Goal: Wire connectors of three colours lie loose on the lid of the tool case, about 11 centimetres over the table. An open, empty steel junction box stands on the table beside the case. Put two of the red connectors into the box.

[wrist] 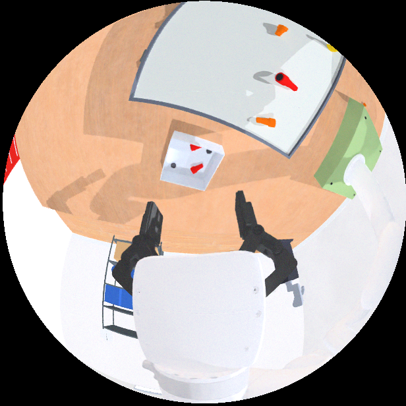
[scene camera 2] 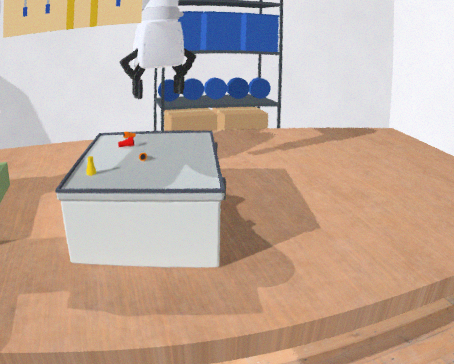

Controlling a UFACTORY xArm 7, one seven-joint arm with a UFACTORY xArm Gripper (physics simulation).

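Places are measured from the arm's base along level axes (x ahead, y left, z up), in centimetres.
Pixels of known places: gripper, fingertip midpoint: (scene camera 2: 158, 95).
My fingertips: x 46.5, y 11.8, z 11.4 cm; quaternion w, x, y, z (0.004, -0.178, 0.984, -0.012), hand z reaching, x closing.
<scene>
Ahead of a thing's pixels: the offset from my fingertips to its top centre. "pt": to the spot under its first point. Level surfaces: height alone.
The junction box (wrist: 214, 170) stands on the table beside the case, with two red connectors (wrist: 196, 168) (wrist: 195, 147) lying inside it. It does not show in the scene view. A third red connector {dx -6.8, dy -15.5, dz -4.4 cm} (scene camera 2: 126, 143) (wrist: 286, 81) lies on the case lid {pt dx +1.2, dy -19.8, dz -6.0 cm} (scene camera 2: 175, 150) (wrist: 200, 60). Two orange connectors, one near the lid's middle (scene camera 2: 143, 157) (wrist: 281, 30) and one near its far edge {pt dx -6.2, dy -9.8, dz -5.6 cm} (scene camera 2: 129, 135) (wrist: 266, 121), and a yellow connector {dx -12.2, dy -28.7, dz -3.6 cm} (scene camera 2: 91, 166) (wrist: 332, 48) are also on the lid. My gripper (scene camera 2: 158, 90) (wrist: 195, 203) is open and empty, raised above the lid's height, near the box.
The tool case {pt dx -5.3, dy -36.7, dz -11.6 cm} (scene camera 2: 142, 232) stands on the wooden table {dz -17.1 cm} (scene camera 2: 350, 200) (wrist: 115, 115). A green block (scene camera 2: 3, 181) (wrist: 345, 150) is at the side, by the arm's base. A shelf rack (scene camera 2: 280, 75) with blue bins stands behind the table. A small orange piece (wrist: 364, 104) shows beyond the green block.
</scene>
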